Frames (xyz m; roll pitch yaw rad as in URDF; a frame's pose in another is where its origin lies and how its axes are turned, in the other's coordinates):
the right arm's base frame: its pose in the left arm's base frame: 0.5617 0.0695 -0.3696 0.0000 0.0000 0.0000
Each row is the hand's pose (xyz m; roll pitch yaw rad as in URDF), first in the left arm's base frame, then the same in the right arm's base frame.
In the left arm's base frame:
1: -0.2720 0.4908 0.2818 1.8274 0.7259 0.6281
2: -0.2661 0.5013 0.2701 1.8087 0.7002 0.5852
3: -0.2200 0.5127 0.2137 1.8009 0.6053 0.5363
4: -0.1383 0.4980 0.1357 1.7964 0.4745 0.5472
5: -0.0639 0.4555 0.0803 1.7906 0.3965 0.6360
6: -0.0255 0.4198 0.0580 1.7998 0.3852 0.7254
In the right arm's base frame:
1: -0.8337 0.4213 0.6514 1.8274 0.7259 0.6281
2: -0.8278 0.4318 0.6397 1.8087 0.7002 0.5852
3: -0.7817 0.4432 0.5833 1.8009 0.6053 0.5363
4: -0.7000 0.4285 0.5053 1.7964 0.4745 0.5472
5: -0.6256 0.3860 0.4499 1.7906 0.3965 0.6360
6: -0.5872 0.3503 0.4276 1.7998 0.3852 0.7254

